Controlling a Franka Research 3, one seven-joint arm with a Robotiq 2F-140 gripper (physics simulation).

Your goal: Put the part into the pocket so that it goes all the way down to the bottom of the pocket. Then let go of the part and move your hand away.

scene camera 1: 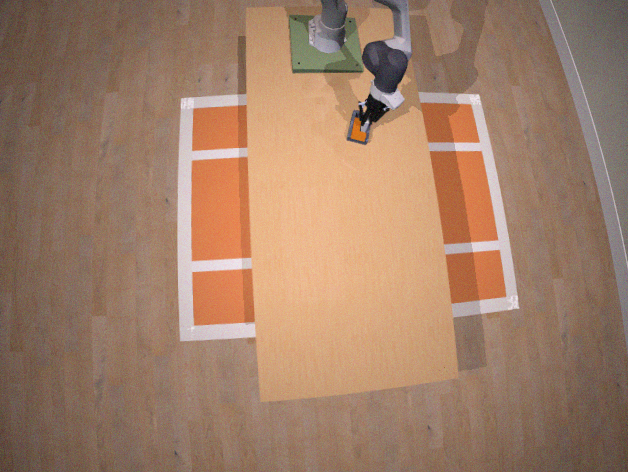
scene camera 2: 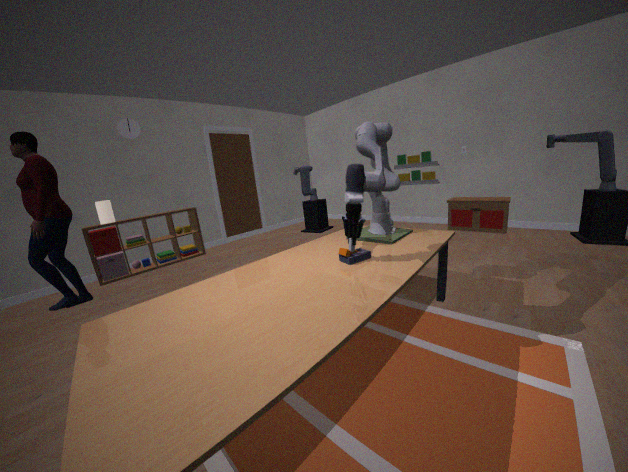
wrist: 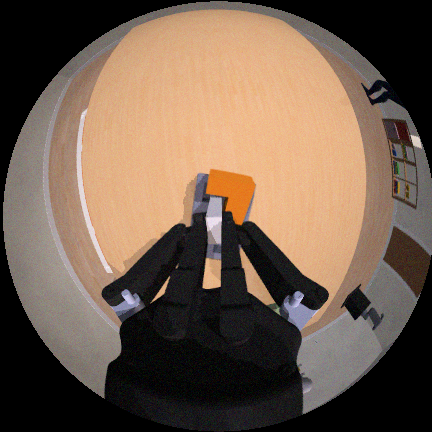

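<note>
The orange L-shaped part (scene camera 1: 357, 134) (scene camera 2: 344, 252) (wrist: 233, 191) lies in the blue-grey pocket block (scene camera 1: 350, 127) (scene camera 2: 361, 256) (wrist: 200, 193) on the table (scene camera 1: 340, 262) (scene camera 2: 242, 318) (wrist: 221, 100). In scene camera 2 one end of the part stands a little above the block's rim. My gripper (scene camera 1: 365, 124) (scene camera 2: 351, 245) (wrist: 216, 206) is shut with nothing between the fingers. Its tips point down at the near end of the part, in the notch of the L. I cannot tell whether the tips touch the part.
The arm's green base plate (scene camera 1: 306, 62) (scene camera 2: 401, 235) sits at the table's far end, close behind the block. Orange and white floor markings (scene camera 1: 218, 206) (scene camera 2: 453, 398) flank the table. A shelf unit (scene camera 2: 144, 218) and a low cabinet (scene camera 2: 478, 201) stand along the walls.
</note>
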